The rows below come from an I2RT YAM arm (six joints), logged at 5 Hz.
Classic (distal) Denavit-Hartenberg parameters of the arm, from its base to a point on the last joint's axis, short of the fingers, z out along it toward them. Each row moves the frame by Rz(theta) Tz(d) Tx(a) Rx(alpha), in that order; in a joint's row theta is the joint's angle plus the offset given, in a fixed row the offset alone. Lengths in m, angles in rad.
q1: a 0.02  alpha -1.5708  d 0.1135  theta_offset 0
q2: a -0.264  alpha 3.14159  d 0  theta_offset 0
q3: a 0.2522  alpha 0  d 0  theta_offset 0.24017
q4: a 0.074  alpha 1.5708  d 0  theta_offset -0.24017
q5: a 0  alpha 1.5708  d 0  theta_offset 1.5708
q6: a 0  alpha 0  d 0.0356  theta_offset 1.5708
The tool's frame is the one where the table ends.
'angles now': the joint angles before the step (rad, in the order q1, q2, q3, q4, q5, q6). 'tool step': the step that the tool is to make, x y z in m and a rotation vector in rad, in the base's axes. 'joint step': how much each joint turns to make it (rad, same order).
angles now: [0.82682 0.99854 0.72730 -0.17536 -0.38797 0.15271]
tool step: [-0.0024 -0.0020 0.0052 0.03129 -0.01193 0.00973]
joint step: [-0.00026 -0.02061 -0.00156 0.01503 -0.01425 0.00772]
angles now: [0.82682 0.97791 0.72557 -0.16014 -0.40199 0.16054]
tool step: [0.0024 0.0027 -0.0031 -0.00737 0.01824 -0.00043]
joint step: [-0.00019 0.01986 0.00163 0.00378 -0.00321 0.00848]
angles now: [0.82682 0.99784 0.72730 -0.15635 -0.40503 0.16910]
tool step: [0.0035 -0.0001 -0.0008 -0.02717 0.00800 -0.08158]
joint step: [-0.00004 0.00960 0.00911 -0.01611 0.07921 0.02465]
